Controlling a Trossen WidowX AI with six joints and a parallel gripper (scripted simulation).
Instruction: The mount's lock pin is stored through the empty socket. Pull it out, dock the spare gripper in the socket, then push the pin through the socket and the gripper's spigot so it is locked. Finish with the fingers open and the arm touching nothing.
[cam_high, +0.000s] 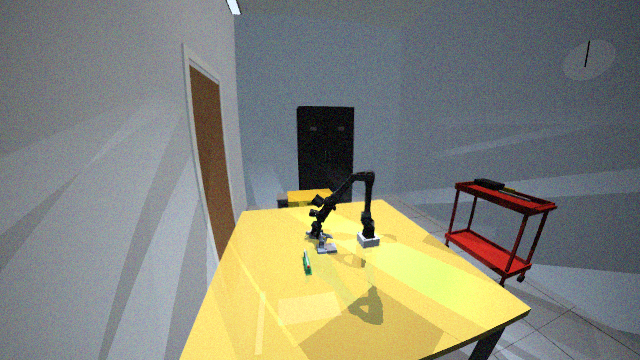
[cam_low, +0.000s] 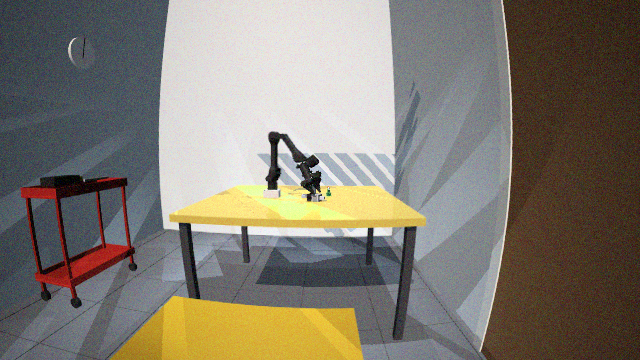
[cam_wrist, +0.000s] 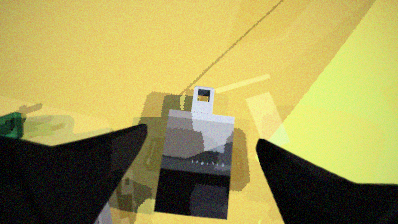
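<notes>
My gripper tip is now 30 mm above the spare gripper. The rest, counted from my gripper tip: green bracket (270 mm to the left, 100 mm ahead, 20 mm below); mount (160 mm to the left, 30 mm behind).
</notes>
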